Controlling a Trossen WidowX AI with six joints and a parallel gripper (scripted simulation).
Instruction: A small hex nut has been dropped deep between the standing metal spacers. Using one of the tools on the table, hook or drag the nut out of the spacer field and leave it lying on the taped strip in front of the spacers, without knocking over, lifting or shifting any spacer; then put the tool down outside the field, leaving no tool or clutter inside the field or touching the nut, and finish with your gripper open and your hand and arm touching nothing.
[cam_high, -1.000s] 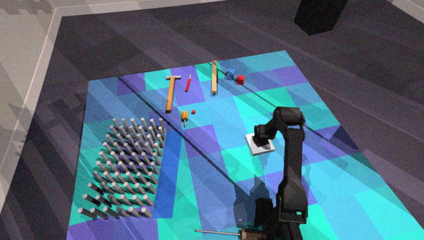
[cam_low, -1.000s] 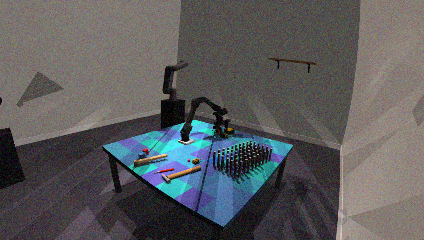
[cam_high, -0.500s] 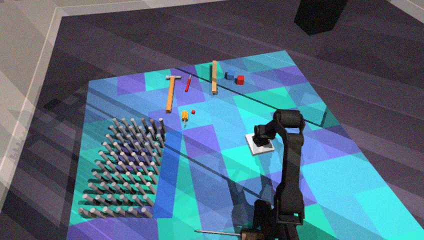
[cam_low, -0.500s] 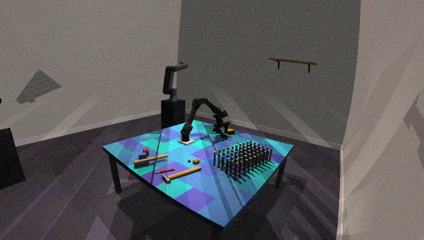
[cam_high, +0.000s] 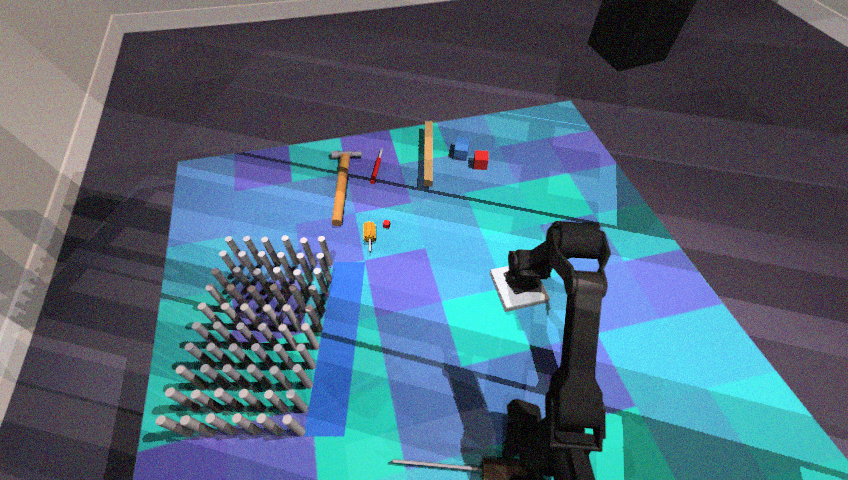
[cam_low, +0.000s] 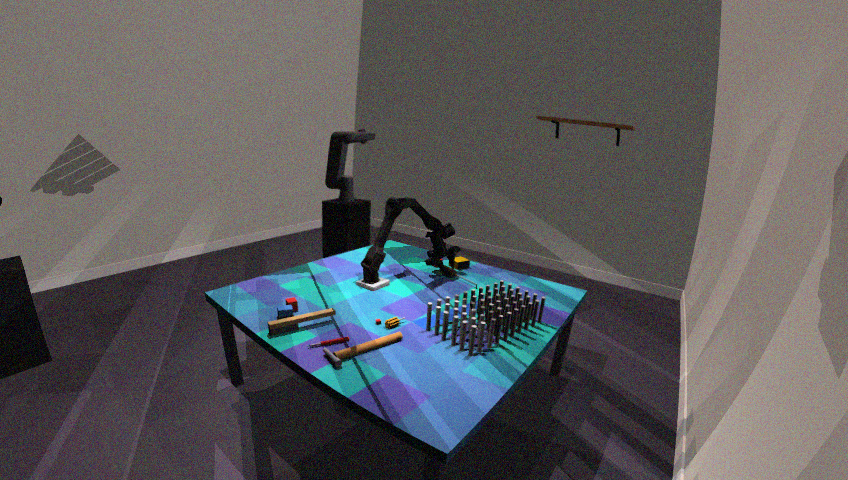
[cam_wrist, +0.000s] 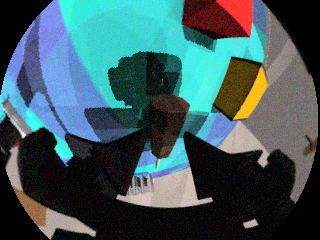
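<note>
Now: the hook tool 90 mm ahead of my gripper tip and 50 mm to the right of it. From my gripper tip the other things lie so: yellow screwdriver (620 mm to the right, 90 mm ahead); bent wire (170 mm behind, 110 mm to the left, 10 mm below); blue taped strip (370 mm to the right, 230 mm ahead, 20 mm below).
</note>
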